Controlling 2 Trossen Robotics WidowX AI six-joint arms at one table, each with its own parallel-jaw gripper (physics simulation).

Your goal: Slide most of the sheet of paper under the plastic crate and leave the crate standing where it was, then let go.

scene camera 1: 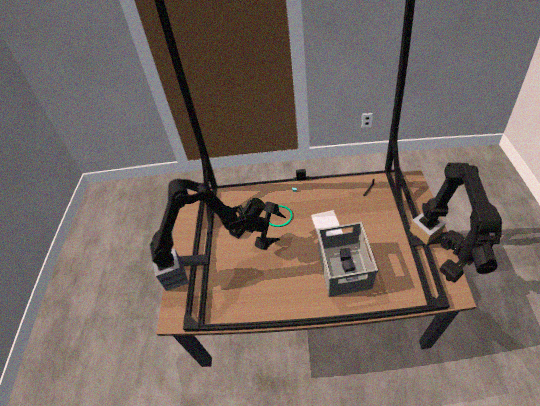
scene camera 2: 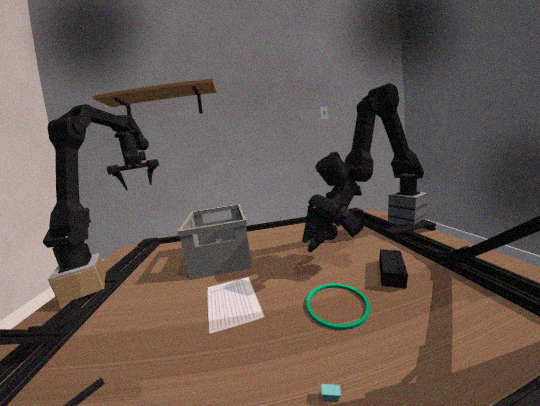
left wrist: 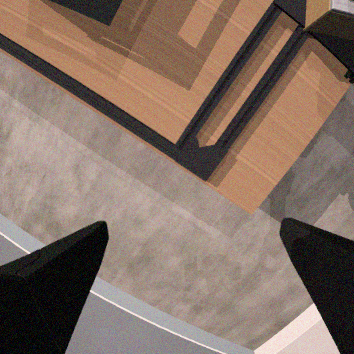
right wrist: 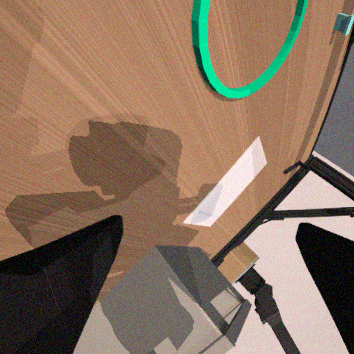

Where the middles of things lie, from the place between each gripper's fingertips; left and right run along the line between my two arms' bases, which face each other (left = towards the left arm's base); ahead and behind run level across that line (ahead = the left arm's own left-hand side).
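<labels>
Starting from my left hand, I find the grey plastic crate [scene camera 2: 203, 259] 180 mm below it, 230 mm behind it and 300 mm to the right of it. The white lined sheet of paper [scene camera 2: 231, 304] is 250 mm below that same left hand, 320 mm to the right of it and 470 mm behind it.
My right gripper, for its part, is 70 mm above the white lined sheet of paper, 30 mm past it and 200 mm to the right of it. As for the grey plastic crate, it sits 210 mm to the left of my right hand and 200 mm ahead of it.
</labels>
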